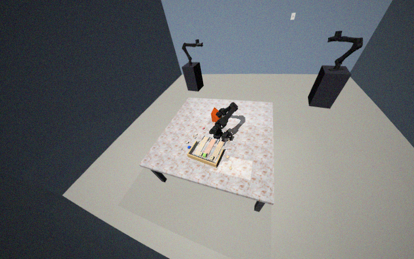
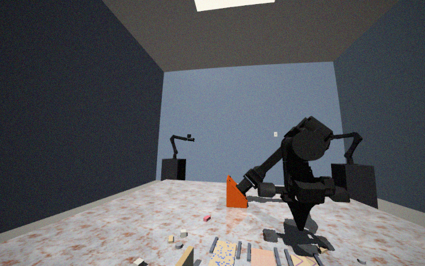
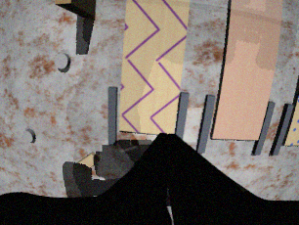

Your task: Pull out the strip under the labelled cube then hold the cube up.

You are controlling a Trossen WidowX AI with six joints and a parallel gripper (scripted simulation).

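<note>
Right now the zigzag strip is 9 cm ahead of my gripper tip, 8 cm below it and 1 cm to the left of it. The rest, counted from my gripper tip: pink block 27 cm to the right, 16 cm behind, 8 cm below; blue disc 30 cm to the right, 15 cm ahead, 8 cm below; plain strip 9 cm ahead, 8 cm to the right, 8 cm below.
</note>
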